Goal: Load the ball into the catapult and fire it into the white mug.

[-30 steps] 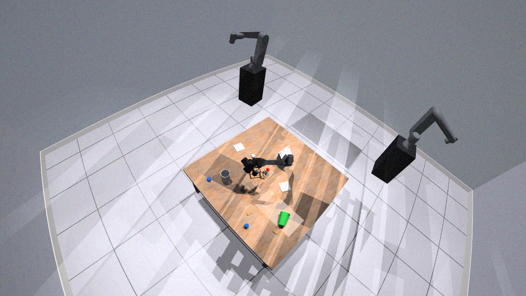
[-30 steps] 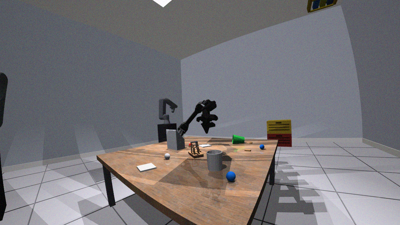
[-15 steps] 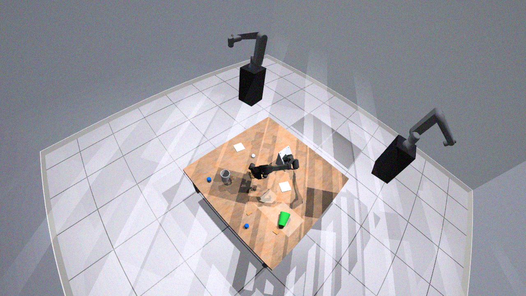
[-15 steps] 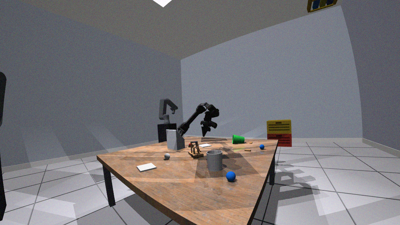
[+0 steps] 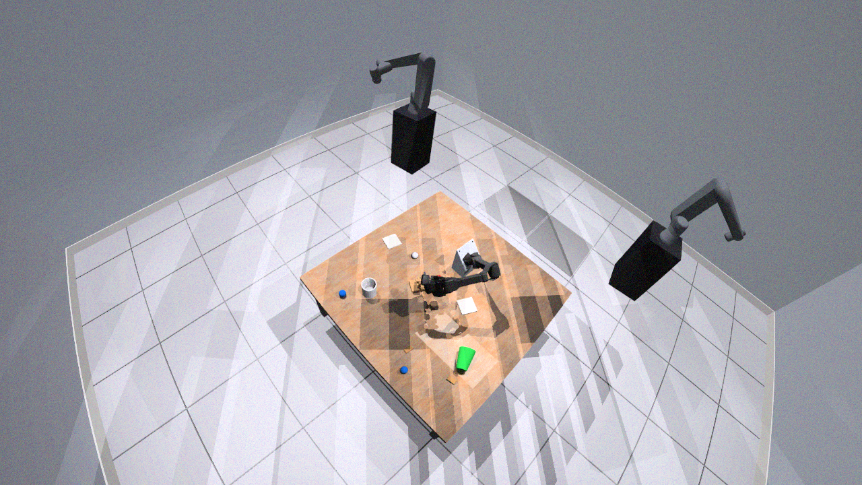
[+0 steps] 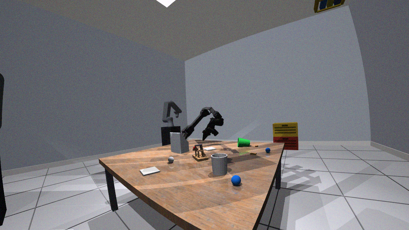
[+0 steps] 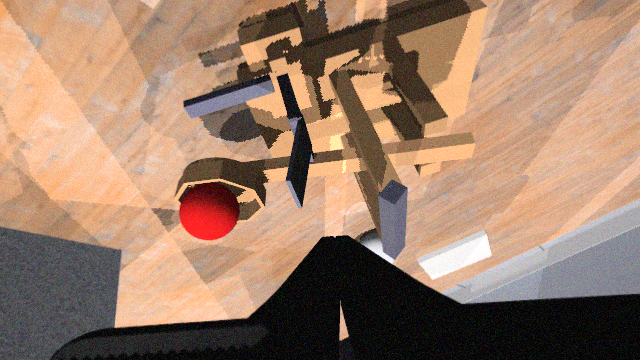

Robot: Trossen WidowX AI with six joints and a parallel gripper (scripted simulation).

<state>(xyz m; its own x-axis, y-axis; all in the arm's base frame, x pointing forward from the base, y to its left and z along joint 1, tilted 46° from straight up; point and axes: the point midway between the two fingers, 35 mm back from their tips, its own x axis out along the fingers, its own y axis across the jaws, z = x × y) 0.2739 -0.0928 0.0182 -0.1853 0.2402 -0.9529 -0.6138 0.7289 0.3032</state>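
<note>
Now: the red ball 80 mm behind my gripper tip and 70 mm below it. Round my gripper tip: catapult 80 mm below, 30 mm to the right, 20 mm behind; then whitish-grey mug 280 mm to the right, 260 mm ahead, 100 mm below; then white ball 240 mm to the right, 140 mm behind, 110 mm below.
</note>
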